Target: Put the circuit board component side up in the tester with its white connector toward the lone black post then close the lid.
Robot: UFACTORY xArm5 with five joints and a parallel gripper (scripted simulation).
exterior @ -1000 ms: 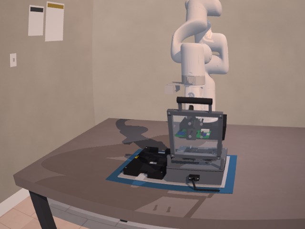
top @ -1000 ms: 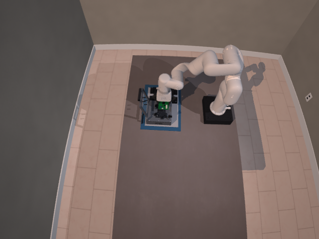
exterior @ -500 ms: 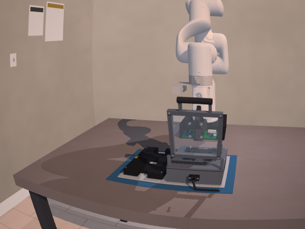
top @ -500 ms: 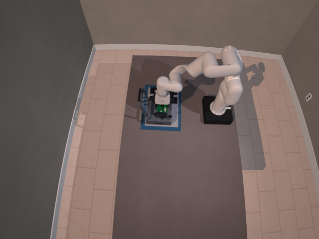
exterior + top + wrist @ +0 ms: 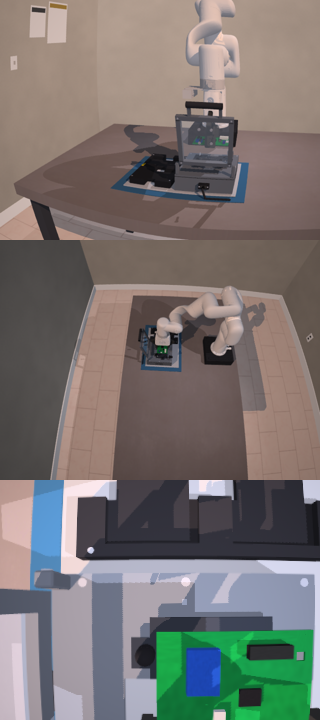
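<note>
The green circuit board is right at my hand. From my hand the other things lie so: clear lid 130 mm ahead, 10 mm to the right, 50 mm above; nest 10 mm ahead, 10 mm to the left, 60 mm below.
</note>
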